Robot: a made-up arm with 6 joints. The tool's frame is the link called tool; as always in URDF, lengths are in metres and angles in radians. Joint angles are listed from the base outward.
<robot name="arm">
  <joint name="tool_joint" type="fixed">
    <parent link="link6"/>
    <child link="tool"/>
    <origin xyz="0 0 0"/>
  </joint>
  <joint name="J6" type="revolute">
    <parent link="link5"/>
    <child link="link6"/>
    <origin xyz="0.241 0 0"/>
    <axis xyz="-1 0 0"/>
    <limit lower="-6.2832" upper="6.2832"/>
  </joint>
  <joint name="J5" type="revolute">
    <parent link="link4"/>
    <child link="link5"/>
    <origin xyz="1.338 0 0"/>
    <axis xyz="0 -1 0"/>
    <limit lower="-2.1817" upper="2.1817"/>
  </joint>
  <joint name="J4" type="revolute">
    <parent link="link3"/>
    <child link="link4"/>
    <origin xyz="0 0 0.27"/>
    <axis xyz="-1 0 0"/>
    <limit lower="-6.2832" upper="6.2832"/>
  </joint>
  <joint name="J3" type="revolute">
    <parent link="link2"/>
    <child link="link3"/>
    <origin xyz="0 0 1.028"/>
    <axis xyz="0 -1 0"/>
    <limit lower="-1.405" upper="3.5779"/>
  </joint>
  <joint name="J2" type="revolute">
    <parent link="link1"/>
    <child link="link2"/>
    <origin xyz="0.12 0 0"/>
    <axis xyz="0 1 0"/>
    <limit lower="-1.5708" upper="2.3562"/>
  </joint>
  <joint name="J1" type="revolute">
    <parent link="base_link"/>
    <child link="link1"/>
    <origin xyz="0 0 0.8"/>
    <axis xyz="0 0 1"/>
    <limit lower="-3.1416" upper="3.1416"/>
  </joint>
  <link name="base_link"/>
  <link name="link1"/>
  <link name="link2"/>
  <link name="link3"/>
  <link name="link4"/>
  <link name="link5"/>
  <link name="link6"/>
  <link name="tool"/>
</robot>
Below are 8 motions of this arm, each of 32 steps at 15 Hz.
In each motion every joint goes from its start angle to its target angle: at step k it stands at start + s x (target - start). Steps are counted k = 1, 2, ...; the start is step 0. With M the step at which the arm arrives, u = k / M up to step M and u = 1 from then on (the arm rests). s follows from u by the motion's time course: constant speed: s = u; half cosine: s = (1 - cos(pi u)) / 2; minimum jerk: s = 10 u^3 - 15 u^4 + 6 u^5.
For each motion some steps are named. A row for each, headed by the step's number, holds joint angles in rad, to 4 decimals.
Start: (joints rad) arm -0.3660 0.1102 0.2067 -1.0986 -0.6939 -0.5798
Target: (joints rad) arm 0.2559 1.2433 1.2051 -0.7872 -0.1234 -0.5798
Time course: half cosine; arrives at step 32
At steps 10, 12, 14, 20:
10: -0.2278 0.3620 0.4286 -1.0294 -0.5671 -0.5798
12: -0.1740 0.4599 0.5149 -1.0025 -0.5178 -0.5798
14: -0.1157 0.5662 0.6085 -0.9733 -0.4643 -0.5798
20: 0.0639 0.8936 0.8969 -0.8833 -0.2995 -0.5798

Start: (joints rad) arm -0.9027 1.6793 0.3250 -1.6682 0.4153 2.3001
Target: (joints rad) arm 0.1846 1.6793 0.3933 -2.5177 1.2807 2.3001
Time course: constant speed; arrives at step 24
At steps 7, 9, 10, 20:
7: -0.5856 1.6793 0.3449 -1.9160 0.6677 2.3001
9: -0.4950 1.6793 0.3506 -1.9868 0.7398 2.3001
10: -0.4497 1.6793 0.3535 -2.0222 0.7759 2.3001
20: 0.0034 1.6793 0.3819 -2.3761 1.1365 2.3001

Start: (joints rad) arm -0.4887 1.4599 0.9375 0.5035 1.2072 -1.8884
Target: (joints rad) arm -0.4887 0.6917 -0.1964 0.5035 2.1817 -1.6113
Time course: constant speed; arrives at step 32
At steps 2, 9, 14, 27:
2: -0.4887 1.4119 0.8666 0.5035 1.2681 -1.8711
9: -0.4887 1.2438 0.6186 0.5035 1.4813 -1.8105
14: -0.4887 1.1238 0.4414 0.5035 1.6335 -1.7672
27: -0.4887 0.8117 -0.0192 0.5035 2.0294 -1.6546

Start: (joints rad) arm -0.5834 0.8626 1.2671 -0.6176 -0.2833 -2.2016
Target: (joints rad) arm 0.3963 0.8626 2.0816 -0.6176 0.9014 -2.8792
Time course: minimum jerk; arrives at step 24
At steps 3, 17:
3: -0.5677 0.8626 1.2802 -0.6176 -0.2643 -2.2125
17: 0.2472 0.8626 1.9576 -0.6176 0.7211 -2.7760

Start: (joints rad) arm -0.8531 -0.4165 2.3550 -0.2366 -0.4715 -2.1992
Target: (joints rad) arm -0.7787 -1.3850 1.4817 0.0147 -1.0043 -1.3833
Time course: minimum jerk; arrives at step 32
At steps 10, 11, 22, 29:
10: -0.8397 -0.5908 2.1978 -0.1914 -0.5674 -2.0523
11: -0.8363 -0.6349 2.1580 -0.1799 -0.5917 -2.0152
22: -0.7921 -1.2107 1.6389 -0.0305 -0.9084 -1.5302
29: -0.7792 -1.3781 1.4879 0.0129 -1.0005 -1.3891

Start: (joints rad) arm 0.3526 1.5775 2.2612 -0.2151 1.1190 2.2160
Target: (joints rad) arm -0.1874 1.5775 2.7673 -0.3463 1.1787 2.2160
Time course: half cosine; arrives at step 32
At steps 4, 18, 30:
4: 0.3320 1.5775 2.2805 -0.2201 1.1213 2.2160
18: 0.0299 1.5775 2.5636 -0.2935 1.1547 2.2160
30: -0.1822 1.5775 2.7624 -0.3450 1.1781 2.2160

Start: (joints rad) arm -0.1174 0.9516 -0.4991 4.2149 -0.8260 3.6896
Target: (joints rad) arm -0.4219 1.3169 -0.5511 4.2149 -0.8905 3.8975
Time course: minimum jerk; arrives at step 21
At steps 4, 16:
4: -0.1329 0.9702 -0.5017 4.2149 -0.8293 3.7002
16: -0.3941 1.2835 -0.5463 4.2149 -0.8846 3.8785

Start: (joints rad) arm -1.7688 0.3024 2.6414 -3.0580 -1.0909 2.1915
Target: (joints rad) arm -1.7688 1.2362 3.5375 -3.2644 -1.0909 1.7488
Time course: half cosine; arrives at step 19
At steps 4, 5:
4: -1.7688 0.4009 2.7359 -3.0798 -1.0909 2.1448
5: -1.7688 0.4531 2.7860 -3.0913 -1.0909 2.1201

